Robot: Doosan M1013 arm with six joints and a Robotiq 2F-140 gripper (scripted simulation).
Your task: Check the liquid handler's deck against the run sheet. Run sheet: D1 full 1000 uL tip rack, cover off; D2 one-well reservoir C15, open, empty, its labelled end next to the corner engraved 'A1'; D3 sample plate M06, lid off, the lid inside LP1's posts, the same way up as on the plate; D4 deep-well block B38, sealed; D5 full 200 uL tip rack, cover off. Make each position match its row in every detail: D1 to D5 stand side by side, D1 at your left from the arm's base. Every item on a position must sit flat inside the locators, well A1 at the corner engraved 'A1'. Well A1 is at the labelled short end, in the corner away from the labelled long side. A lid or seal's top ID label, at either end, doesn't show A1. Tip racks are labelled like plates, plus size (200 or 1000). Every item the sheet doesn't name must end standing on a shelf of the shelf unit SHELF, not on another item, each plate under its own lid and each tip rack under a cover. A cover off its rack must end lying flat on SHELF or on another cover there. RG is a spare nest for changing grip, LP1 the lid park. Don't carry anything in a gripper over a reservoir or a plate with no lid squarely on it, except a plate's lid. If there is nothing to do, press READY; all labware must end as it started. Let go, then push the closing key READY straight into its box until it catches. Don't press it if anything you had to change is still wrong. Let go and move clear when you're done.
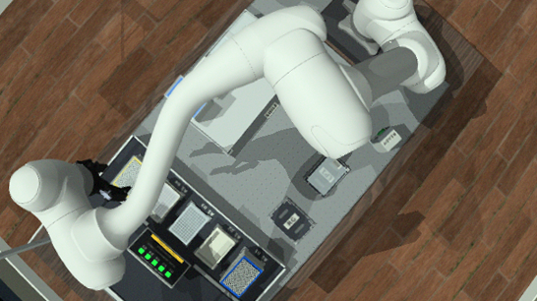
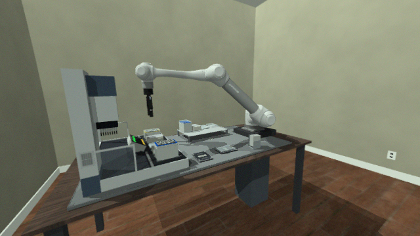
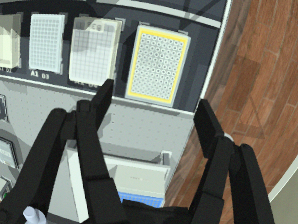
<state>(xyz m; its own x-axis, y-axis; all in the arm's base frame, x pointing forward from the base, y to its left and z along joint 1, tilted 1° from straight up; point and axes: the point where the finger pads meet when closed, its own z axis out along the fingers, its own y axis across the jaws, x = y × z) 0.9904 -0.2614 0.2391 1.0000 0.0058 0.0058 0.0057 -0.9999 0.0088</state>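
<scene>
Right now the yellow-rimmed tip rack is 1 cm behind my hand, 1 cm to the right of it and 18 cm below it. Also, from my hand: well plate 25 cm to the left, 21 cm below; cream reservoir 37 cm to the left, 21 cm below; pale deep-well block 12 cm to the left, 20 cm below.
</scene>
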